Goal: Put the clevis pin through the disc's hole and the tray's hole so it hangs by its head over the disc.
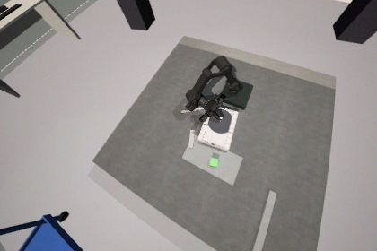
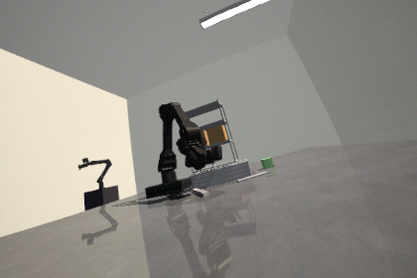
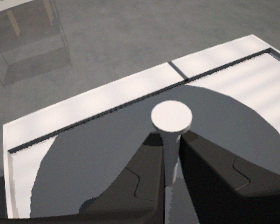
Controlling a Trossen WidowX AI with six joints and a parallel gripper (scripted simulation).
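My gripper tip is 50 mm above the steel tray, 30 mm short of it and 10 mm to the left of it. Round my gripper tip: dark aluminium disc (30 mm below); green block (240 mm ahead, 70 mm below, 20 mm to the left); steel clevis pin (10 mm below).
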